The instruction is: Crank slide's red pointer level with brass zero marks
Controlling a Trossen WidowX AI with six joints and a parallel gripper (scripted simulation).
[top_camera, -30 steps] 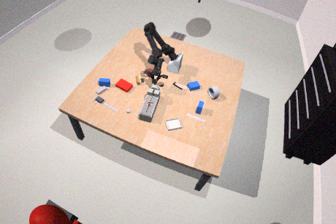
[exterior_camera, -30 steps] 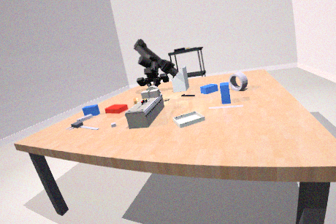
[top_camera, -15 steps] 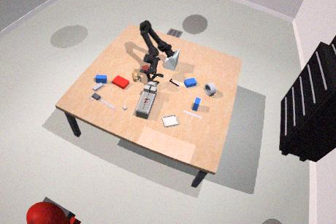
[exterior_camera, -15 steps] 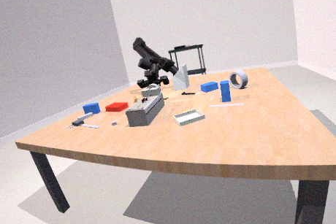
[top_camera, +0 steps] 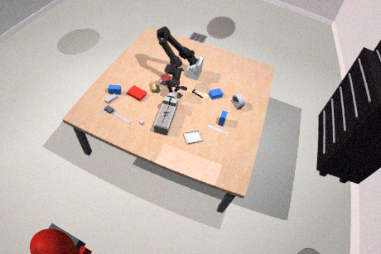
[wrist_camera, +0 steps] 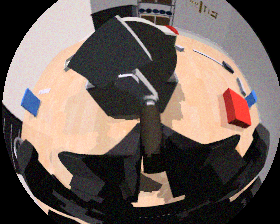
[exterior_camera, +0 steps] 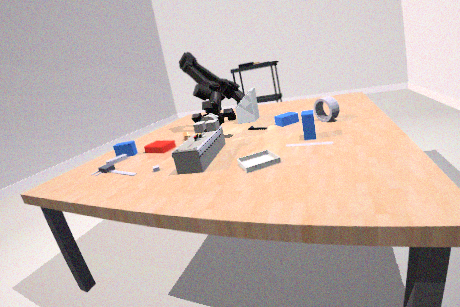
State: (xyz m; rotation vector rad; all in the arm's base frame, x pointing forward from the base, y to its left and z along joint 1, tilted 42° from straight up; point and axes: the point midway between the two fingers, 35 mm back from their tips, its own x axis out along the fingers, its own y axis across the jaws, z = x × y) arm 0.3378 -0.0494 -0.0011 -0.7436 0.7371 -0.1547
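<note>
My gripper tip is 19 cm short of the red pointer, 4 cm to the right of it and 4 cm below it. From my gripper tip the other things lie so: red block: 25 cm to the right, 5 cm ahead, 2 cm below; white tray: 25 cm to the left, 22 cm ahead, 3 cm below; dark crank handle: 2 cm behind, 2 cm above.
</note>
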